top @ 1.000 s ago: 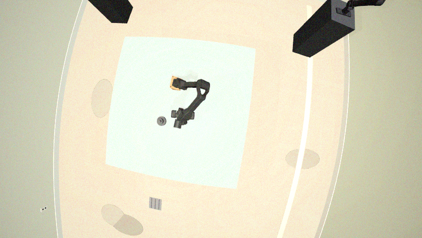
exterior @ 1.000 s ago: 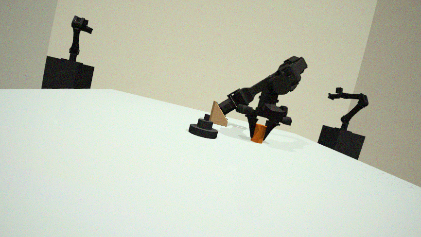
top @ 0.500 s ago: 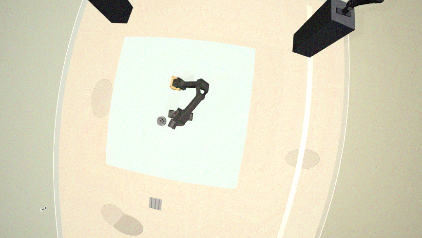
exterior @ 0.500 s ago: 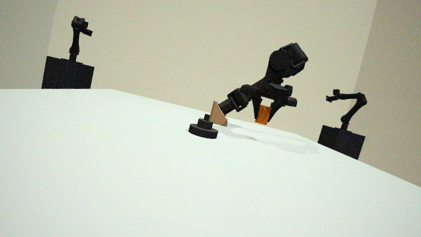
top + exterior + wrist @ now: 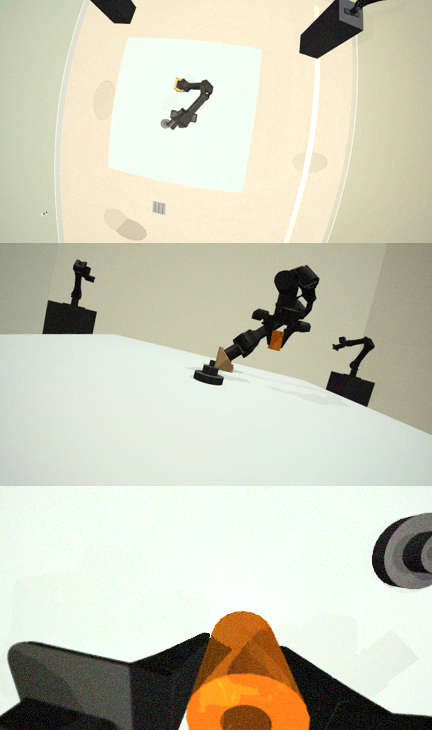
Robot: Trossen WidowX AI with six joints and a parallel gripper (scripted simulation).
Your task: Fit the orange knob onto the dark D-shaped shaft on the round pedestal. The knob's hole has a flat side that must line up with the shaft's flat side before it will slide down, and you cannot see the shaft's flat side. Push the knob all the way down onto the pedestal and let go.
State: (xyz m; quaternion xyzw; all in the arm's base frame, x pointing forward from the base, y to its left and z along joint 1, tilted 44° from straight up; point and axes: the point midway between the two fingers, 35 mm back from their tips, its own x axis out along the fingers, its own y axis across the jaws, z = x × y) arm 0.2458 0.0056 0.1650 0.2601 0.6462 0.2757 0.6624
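The dark round pedestal is 190 mm to the right of my gripper tip, 110 mm below it and 90 mm ahead of it. Round my gripper tip: orange knob: 20 mm above.
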